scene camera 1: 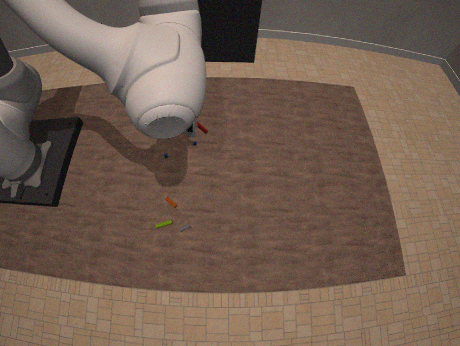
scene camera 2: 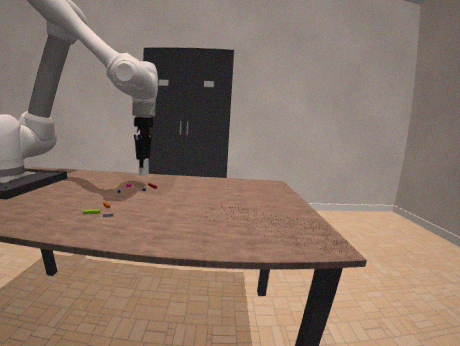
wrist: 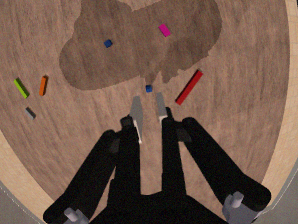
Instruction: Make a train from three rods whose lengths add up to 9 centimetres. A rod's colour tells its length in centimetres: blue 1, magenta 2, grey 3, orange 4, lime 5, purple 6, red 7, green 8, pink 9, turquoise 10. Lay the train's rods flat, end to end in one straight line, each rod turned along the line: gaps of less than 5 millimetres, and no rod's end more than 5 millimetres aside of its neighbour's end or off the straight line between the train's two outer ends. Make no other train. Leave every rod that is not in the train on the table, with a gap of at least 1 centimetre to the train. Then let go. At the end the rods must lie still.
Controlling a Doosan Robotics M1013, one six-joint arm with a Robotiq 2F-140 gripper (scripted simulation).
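Observation:
Visible to me: my gripper [scene camera 2: 143, 174], which the wrist view also shows, the gripper [wrist: 149, 103] being the same one.

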